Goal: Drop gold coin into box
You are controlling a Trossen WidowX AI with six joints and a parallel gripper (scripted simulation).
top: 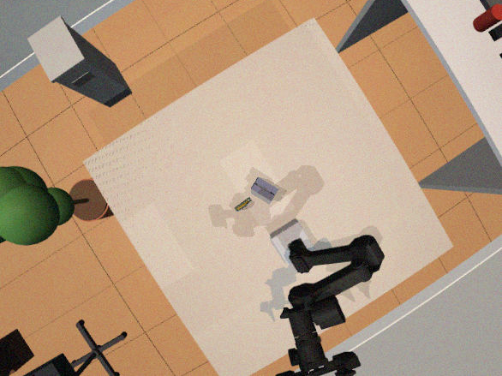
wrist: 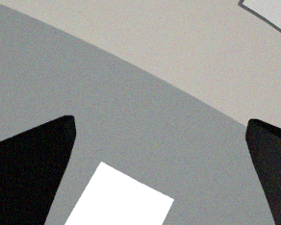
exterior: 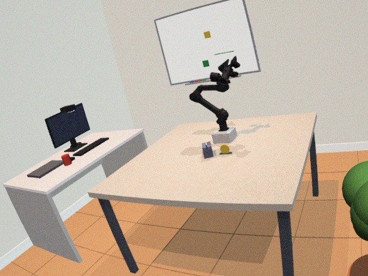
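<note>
The thin gold coin is 42 cm ahead of my gripper tip and 53 cm below it.
</note>
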